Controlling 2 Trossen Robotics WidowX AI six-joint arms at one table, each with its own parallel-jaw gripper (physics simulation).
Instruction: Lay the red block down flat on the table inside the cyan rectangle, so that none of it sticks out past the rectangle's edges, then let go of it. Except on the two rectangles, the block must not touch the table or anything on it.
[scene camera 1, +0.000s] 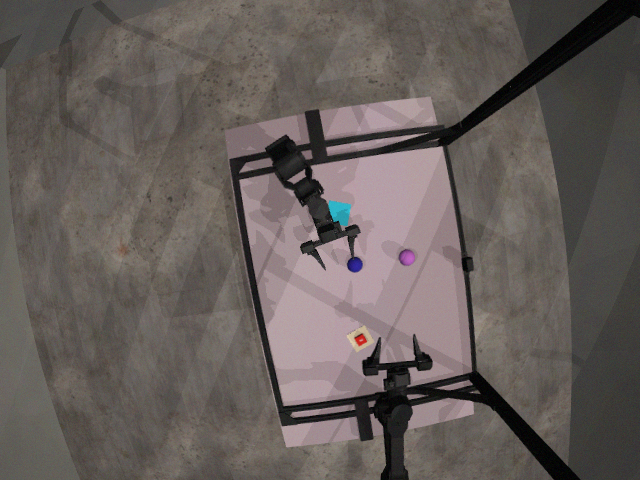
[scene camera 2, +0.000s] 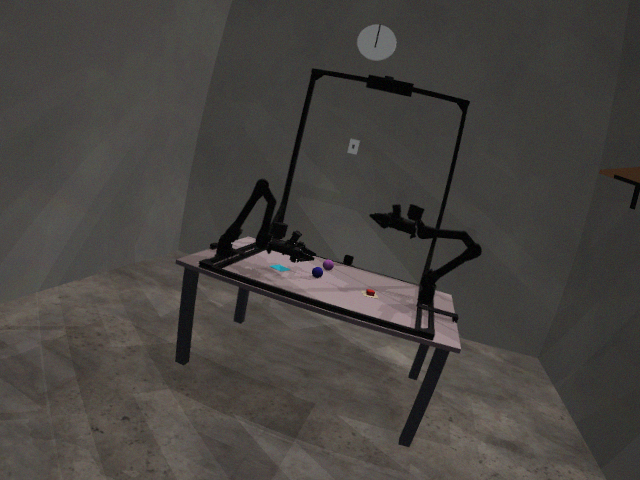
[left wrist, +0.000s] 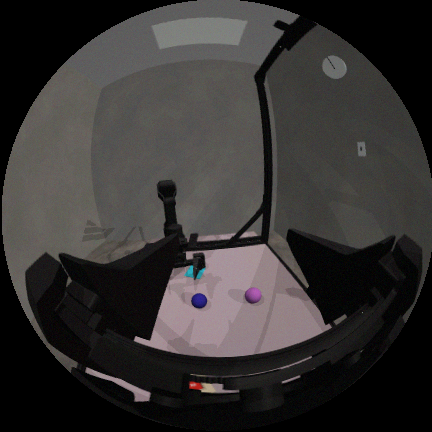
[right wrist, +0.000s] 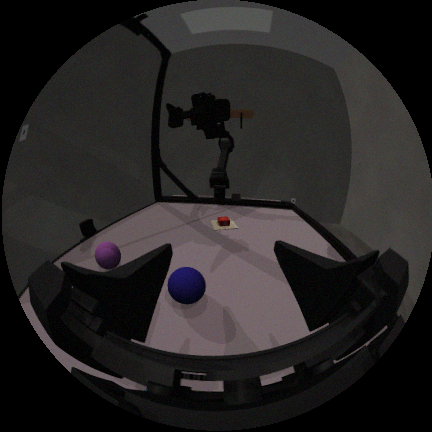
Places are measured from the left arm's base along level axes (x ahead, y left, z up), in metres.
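Pixels of known places: left gripper, fingertip midpoint: (scene camera 1: 397, 336) (scene camera 2: 372, 214) (left wrist: 234, 236) (right wrist: 182, 99); right gripper, fingertip midpoint: (scene camera 1: 339, 265) (scene camera 2: 315, 256) (left wrist: 179, 281) (right wrist: 223, 247); left arm's base, link origin: (scene camera 1: 384, 401) (scene camera 2: 424, 302) (right wrist: 218, 199); right arm's base, link origin: (scene camera 2: 223, 255).
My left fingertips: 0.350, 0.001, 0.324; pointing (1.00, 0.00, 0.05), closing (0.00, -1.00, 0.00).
Ahead of a thing's pixels: the offset from my left fingertips to its top centre, as dx, dy, dz. "spot": to the spot under its first point.
The small red block @[-0.101, +0.079, -0.324] (scene camera 1: 360, 339) (scene camera 2: 370, 292) (left wrist: 195, 385) (right wrist: 223, 221) lies on the cream rectangle @[spot: -0.097, +0.114, -0.343] (scene camera 1: 350, 338) (right wrist: 216, 226). The cyan rectangle @[spot: +0.340, +0.132, -0.342] (scene camera 1: 339, 211) (scene camera 2: 279, 268) lies at the other end of the table, partly hidden by the right arm in scene camera 1. My right gripper (scene camera 1: 339, 263) (right wrist: 223, 247) is open and empty, low above the table beside the blue ball, its fingers pointing toward the block's side. My left gripper (scene camera 1: 397, 336) (left wrist: 234, 236) is open and empty, high above the table, right of the block in scene camera 1.
A blue ball @[+0.163, +0.091, -0.292] (scene camera 1: 354, 264) (scene camera 2: 317, 272) (left wrist: 199, 300) (right wrist: 186, 285) lies close to one right fingertip in scene camera 1. A purple ball @[+0.176, -0.085, -0.288] (scene camera 1: 407, 257) (scene camera 2: 328, 265) (left wrist: 253, 295) (right wrist: 108, 255) lies farther right there. A black frame borders the table.
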